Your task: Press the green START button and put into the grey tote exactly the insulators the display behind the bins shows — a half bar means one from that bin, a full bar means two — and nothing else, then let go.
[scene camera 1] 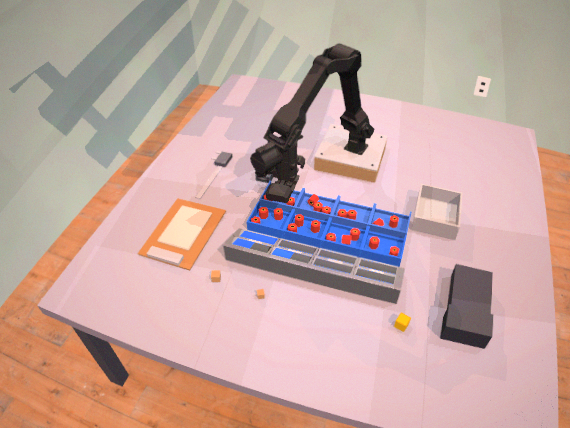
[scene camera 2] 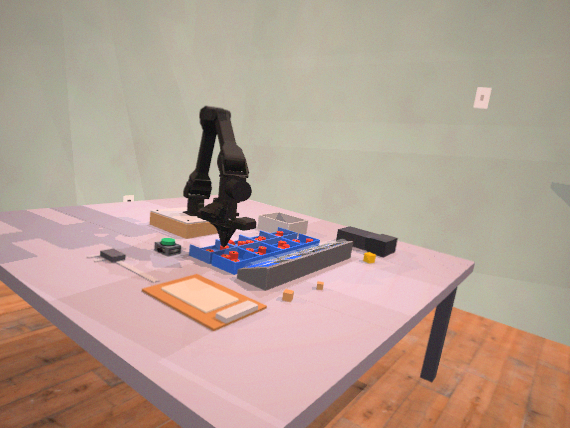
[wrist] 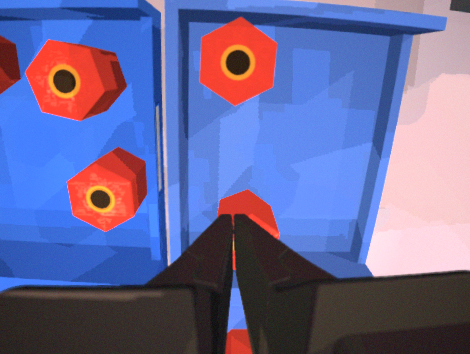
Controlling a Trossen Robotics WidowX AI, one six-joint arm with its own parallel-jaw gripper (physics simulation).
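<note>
My gripper [scene camera 1: 280, 196] [scene camera 2: 225, 244] [wrist: 232, 225] is shut and empty, low over the back-row end bin nearest the button. In the wrist view its fingertips partly cover a red insulator [wrist: 252, 209]; another insulator [wrist: 238, 62] stands farther along that bin. The blue bins [scene camera 1: 275, 233] [scene camera 2: 226, 264] [wrist: 173, 125] hold red insulators. The display [scene camera 1: 310, 272] [scene camera 2: 305, 267] shows a full bar [scene camera 1: 259, 237] above a half bar [scene camera 1: 243, 243] in its first cell, and a lower half bar [scene camera 1: 282, 253] in its second. The grey tote [scene camera 1: 436, 228] [scene camera 2: 295, 224] looks empty in scene camera 1. The green button [scene camera 2: 168, 242] shows in scene camera 2.
A black stepped block [scene camera 1: 467, 305] [scene camera 2: 366, 241] and a yellow cube [scene camera 1: 402, 322] [scene camera 2: 369, 257] lie beyond the display's far end. Two small orange cubes [scene camera 1: 215, 276] [scene camera 1: 260, 294] lie before it. An orange board [scene camera 1: 146, 250] [scene camera 2: 155, 290] and a grey-headed tool [scene camera 1: 223, 159] [scene camera 2: 113, 255] lie beside the bins.
</note>
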